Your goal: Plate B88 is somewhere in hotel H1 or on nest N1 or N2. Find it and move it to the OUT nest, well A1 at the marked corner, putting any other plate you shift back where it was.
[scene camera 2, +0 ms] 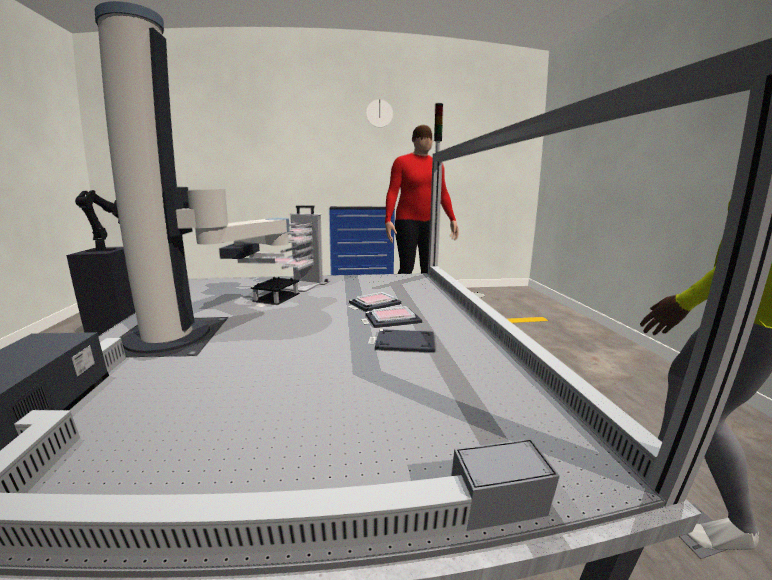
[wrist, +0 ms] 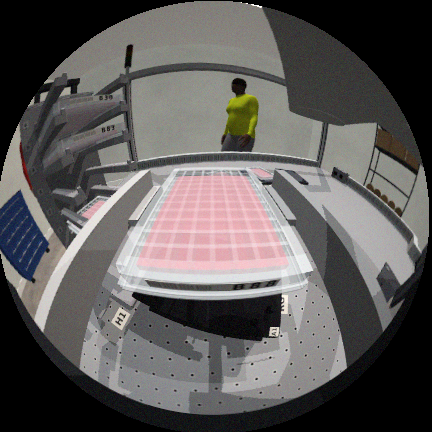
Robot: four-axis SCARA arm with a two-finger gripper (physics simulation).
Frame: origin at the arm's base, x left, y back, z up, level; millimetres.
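Where they show: gripper, between the fingertips: [scene camera 2: 279,257] [wrist: 211,177]; arm's base, origin of its link: [scene camera 2: 168,338].
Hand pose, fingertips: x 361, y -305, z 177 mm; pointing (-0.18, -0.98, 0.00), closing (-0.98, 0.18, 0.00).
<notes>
Each offset is from my fingertips to the centre of the thing.
My gripper [scene camera 2: 268,256] [wrist: 211,177] is shut on plate B88 @(dx +3, dy +19, dz -11 mm) [wrist: 215,225], a clear-lidded plate with pink wells, level and above the black stand marked RG @(dx +3, dy +23, dz -129 mm) [scene camera 2: 275,286] [wrist: 215,315]. Hotel H1 @(dx +186, dy -65, dz +14 mm) [scene camera 2: 317,243] [wrist: 47,192] is at the left of the wrist view. It holds plate B83 @(dx +161, dy -53, dz +52 mm) [wrist: 95,137], another plate @(dx +161, dy -53, dz +88 mm) [wrist: 90,109] above it and a pink plate @(dx +161, dy -53, dz -54 mm) [wrist: 94,208] lower down. Two nests on the right of the table bear pink plates @(dx -110, dy -368, dz -145 mm) [scene camera 2: 375,299] @(dx -282, dy -411, dz -145 mm) [scene camera 2: 392,313]. A third, dark nest @(dx -471, dy -418, dz -156 mm) [scene camera 2: 405,340] [wrist: 295,176] bears no plate. The nest labels are too small to read.
The arm column [scene camera 2: 140,187] stands at the table's left. A grey box @(dx -1029, dy -445, dz -127 mm) [scene camera 2: 505,480] sits at the front right corner. Slotted ducts [scene camera 2: 249,505] line the table edges. A fence frame [scene camera 2: 711,299] runs along the right, with a person in yellow [wrist: 241,117] beyond it.
</notes>
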